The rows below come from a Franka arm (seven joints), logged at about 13 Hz.
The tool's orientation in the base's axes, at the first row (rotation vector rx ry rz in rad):
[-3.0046, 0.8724, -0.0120]
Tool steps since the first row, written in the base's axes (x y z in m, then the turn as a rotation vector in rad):
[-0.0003, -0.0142, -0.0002, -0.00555, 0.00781, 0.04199]
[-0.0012, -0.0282, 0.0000, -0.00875, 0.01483, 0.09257]
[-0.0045, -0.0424, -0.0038, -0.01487, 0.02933, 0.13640]
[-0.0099, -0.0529, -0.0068, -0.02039, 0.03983, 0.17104]
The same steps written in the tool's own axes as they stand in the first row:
[0.0074, 0.0122, 0.0001, -0.00871, -0.00423, -0.04197]
[0.0141, 0.0245, -0.0003, -0.01498, -0.00918, -0.09250]
[0.0189, 0.0383, 0.0033, -0.02775, -0.01878, -0.13625]
[0.0199, 0.0501, 0.0061, -0.03791, -0.02520, -0.17084]

